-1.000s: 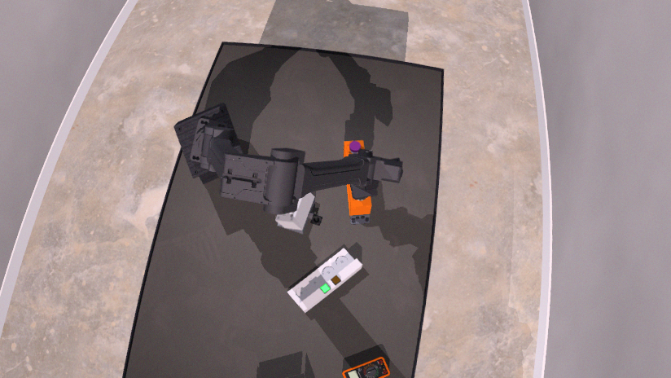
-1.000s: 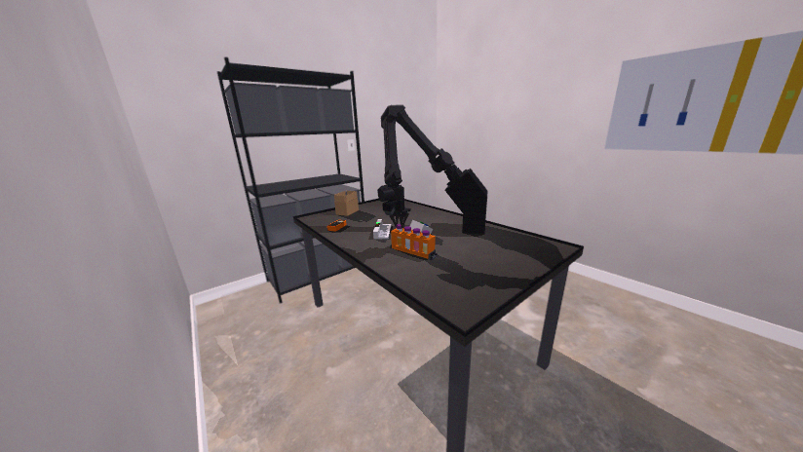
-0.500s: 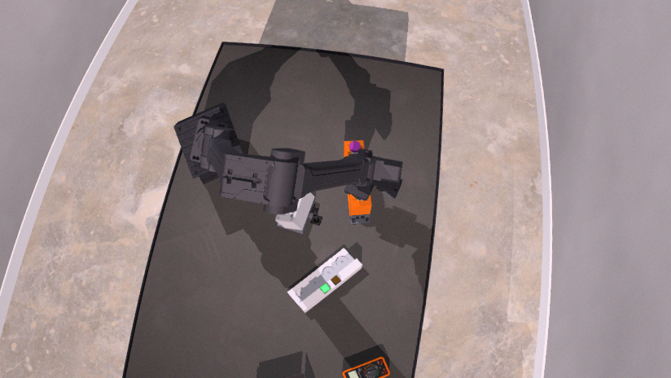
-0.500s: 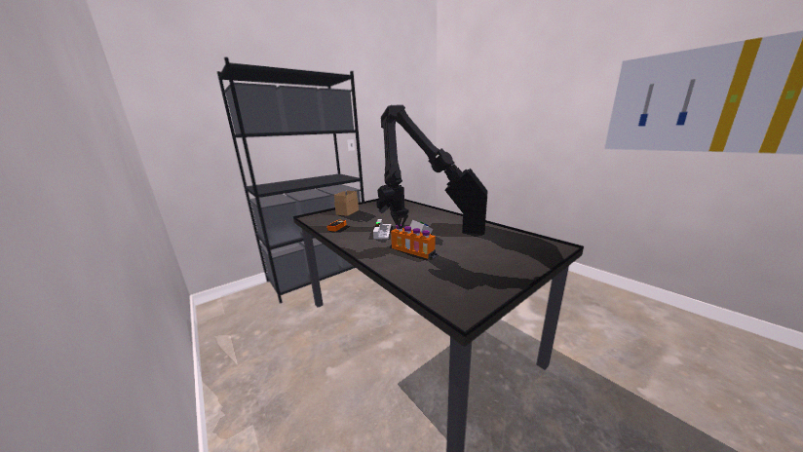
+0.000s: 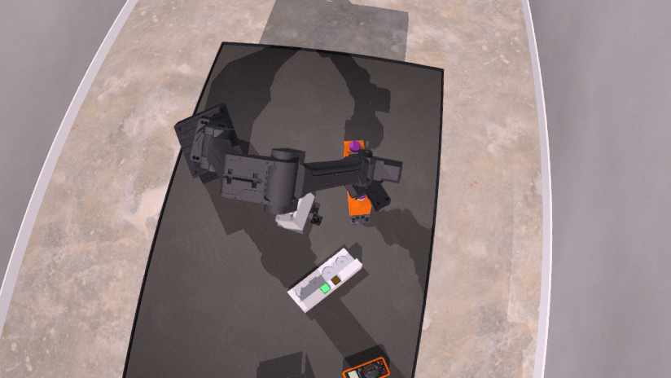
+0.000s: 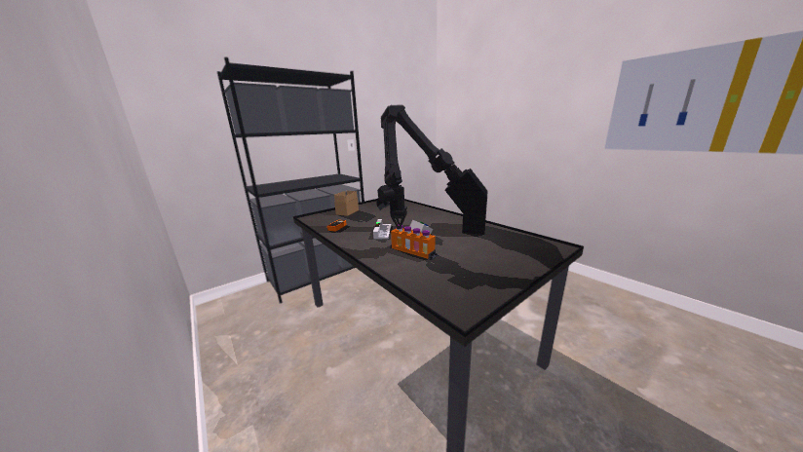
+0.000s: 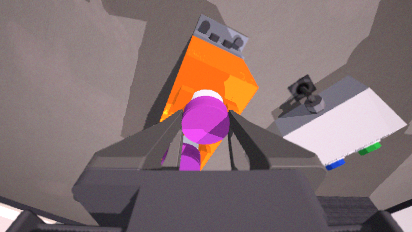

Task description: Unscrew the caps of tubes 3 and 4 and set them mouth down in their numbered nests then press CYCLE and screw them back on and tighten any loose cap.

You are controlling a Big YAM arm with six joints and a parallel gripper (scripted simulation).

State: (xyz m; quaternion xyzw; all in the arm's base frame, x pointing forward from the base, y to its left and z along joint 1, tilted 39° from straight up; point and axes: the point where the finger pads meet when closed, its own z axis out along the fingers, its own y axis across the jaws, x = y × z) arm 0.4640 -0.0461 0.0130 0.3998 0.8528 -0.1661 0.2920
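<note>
Now: hand right at the cap. Round my hand: green key 22 cm behind, 5 cm to the right, 5 cm below; blue key 21 cm behind, 5 cm below; key housing 20 cm behind, 6 cm below, 3 cm to the right.
</note>
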